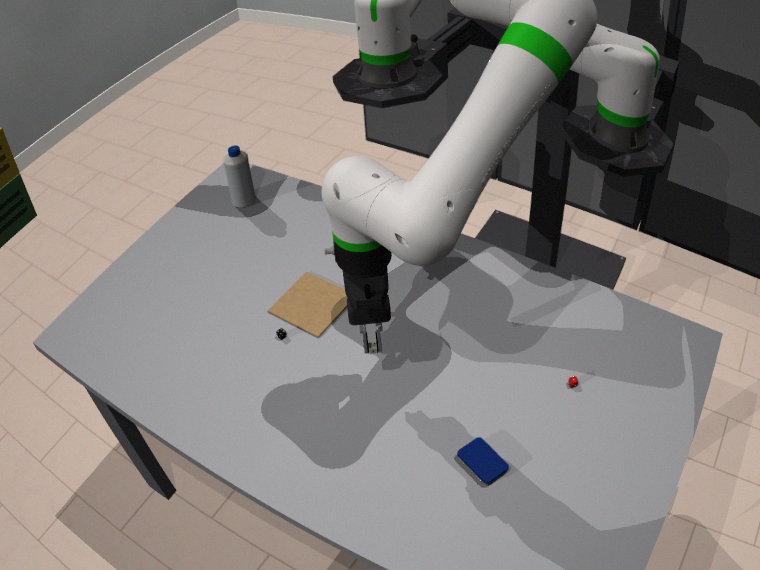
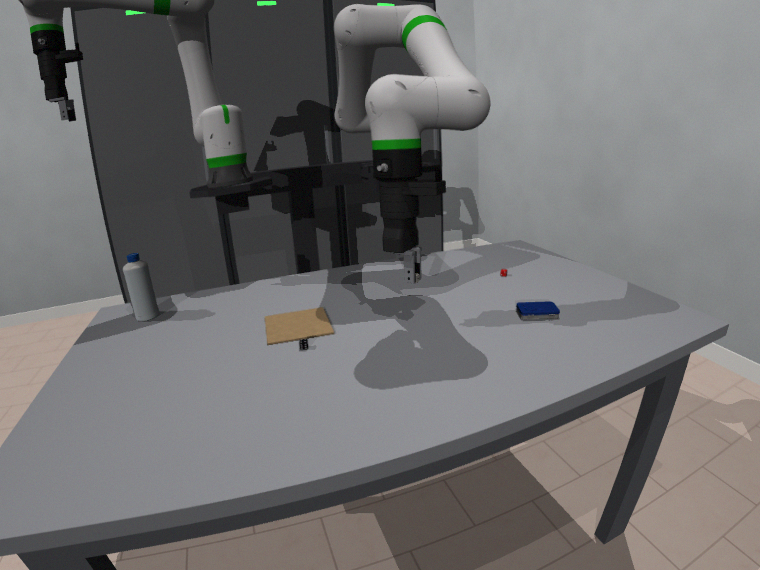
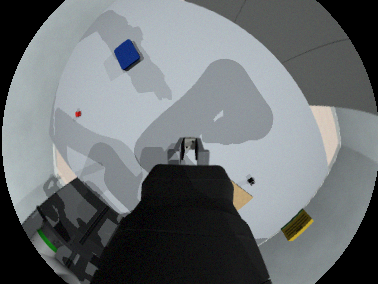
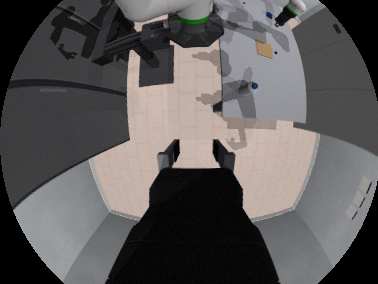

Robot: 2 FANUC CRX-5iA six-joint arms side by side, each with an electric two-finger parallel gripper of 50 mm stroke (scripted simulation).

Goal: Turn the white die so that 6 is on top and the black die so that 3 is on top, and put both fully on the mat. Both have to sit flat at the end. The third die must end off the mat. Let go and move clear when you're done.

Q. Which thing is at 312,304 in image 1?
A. A tan mat.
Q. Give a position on a blue-topped box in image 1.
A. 477,456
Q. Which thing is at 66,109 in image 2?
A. My right gripper.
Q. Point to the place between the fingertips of my left gripper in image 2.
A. At 412,280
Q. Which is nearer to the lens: the tan mat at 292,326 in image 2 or the grey bottle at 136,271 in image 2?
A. The tan mat.
